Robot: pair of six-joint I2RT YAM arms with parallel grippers.
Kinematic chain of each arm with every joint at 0, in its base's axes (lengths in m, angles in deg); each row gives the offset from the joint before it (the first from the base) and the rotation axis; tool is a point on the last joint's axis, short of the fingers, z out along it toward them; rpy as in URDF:
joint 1: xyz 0 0 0.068 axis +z
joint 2: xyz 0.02 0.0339 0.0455 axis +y
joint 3: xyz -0.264 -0.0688 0 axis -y
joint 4: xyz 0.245 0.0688 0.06 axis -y
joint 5: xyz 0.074 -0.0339 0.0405 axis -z
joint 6: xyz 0.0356 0 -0.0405 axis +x
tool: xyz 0 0 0 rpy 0 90 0
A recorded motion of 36 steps. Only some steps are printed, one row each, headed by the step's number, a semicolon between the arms.
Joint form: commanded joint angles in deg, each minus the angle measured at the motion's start. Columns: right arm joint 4, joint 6, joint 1, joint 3, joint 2, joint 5; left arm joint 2, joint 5, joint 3, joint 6, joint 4, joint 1.
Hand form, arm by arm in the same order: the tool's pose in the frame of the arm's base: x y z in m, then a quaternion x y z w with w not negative. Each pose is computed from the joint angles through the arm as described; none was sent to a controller.
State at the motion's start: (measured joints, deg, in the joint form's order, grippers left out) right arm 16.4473 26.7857 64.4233 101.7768 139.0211 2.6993; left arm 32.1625 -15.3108 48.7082 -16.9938 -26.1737 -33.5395
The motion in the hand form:
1: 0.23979 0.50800 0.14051 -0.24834 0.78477 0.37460 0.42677; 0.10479 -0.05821 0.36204 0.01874 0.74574 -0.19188 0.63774
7: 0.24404 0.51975 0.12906 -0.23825 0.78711 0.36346 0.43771; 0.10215 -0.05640 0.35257 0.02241 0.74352 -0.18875 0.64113
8: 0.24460 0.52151 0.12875 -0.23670 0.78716 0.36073 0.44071; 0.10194 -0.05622 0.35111 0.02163 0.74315 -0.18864 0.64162
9: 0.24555 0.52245 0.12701 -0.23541 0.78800 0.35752 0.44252; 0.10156 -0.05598 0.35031 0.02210 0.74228 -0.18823 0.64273
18: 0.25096 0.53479 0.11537 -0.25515 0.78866 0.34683 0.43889; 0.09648 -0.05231 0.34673 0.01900 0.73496 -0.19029 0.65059
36: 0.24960 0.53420 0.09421 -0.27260 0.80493 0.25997 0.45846; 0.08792 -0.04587 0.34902 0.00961 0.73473 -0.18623 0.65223
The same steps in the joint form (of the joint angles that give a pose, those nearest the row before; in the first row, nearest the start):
1: -0.79 -0.84 0.68 3.30 2.62 3.16; -1.32 0.07 -1.69 -0.09 3.27 0.01
7: -1.62 -0.79 0.93 8.24 6.69 5.54; -3.31 0.01 -4.26 0.63 4.23 0.02
8: -1.92 -0.90 0.99 9.08 7.18 6.07; -3.57 -0.08 -4.66 0.60 4.44 0.01
9: -2.12 -0.99 0.97 9.65 7.67 6.49; -3.81 -0.13 -4.93 0.74 4.62 -0.01
18: -5.58 -2.96 0.95 16.45 12.30 5.76; -6.04 -0.34 -6.35 0.87 5.11 0.05
36: -10.14 -7.90 1.47 18.06 14.63 13.04; -8.07 -1.44 -5.54 0.43 2.31 0.05

